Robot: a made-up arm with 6 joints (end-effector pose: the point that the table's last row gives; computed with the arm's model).
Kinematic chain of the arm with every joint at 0, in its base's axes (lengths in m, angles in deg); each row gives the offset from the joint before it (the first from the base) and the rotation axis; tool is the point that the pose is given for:
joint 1: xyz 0 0 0.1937 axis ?
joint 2: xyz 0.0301 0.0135 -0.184 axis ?
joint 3: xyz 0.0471 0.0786 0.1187 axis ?
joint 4: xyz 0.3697 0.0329 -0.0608 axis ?
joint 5: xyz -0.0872 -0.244 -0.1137 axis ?
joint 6: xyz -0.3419 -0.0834 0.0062 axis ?
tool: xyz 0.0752 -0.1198 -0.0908
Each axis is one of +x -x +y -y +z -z.
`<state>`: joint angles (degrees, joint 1 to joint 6).
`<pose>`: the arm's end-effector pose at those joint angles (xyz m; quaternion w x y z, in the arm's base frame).
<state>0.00 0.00 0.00 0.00 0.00 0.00</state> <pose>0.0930 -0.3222 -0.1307 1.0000 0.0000 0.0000 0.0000</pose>
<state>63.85 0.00 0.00 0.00 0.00 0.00</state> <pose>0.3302 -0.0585 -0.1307 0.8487 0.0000 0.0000 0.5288</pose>
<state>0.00 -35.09 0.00 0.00 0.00 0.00</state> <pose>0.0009 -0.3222 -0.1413 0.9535 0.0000 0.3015 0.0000</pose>
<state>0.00 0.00 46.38 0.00 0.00 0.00</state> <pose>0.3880 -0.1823 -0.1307 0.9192 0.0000 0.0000 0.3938</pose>
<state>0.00 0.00 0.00 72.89 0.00 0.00</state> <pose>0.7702 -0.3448 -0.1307 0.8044 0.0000 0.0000 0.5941</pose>
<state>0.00 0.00 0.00 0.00 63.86 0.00</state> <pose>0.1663 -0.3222 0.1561 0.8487 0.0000 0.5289 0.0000</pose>
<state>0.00 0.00 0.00 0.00 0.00 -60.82</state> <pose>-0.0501 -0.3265 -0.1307 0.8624 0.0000 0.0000 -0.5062</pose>
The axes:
joint 1: +z
joint 2: -y
joint 3: +z
joint 4: +z
joint 5: +y
joint 6: +z

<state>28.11 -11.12 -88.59 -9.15 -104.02 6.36</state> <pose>-0.1977 -0.4157 -0.1986 0.5525 -0.5344 -0.5881 -0.2515</pose>
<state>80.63 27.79 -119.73 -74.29 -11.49 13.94</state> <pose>-0.0312 0.3855 -0.0192 0.6439 0.0950 0.1116 -0.7509</pose>
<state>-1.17 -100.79 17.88 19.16 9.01 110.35</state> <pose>-0.1148 -0.1452 -0.2042 0.1357 0.7697 0.2480 0.5725</pose>
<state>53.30 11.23 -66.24 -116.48 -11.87 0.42</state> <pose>0.2203 0.6260 -0.0675 0.4309 -0.0071 0.0018 -0.9024</pose>
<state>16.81 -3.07 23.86 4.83 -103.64 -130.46</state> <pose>0.5746 0.2307 -0.5266 0.4625 0.7711 -0.0192 -0.4372</pose>
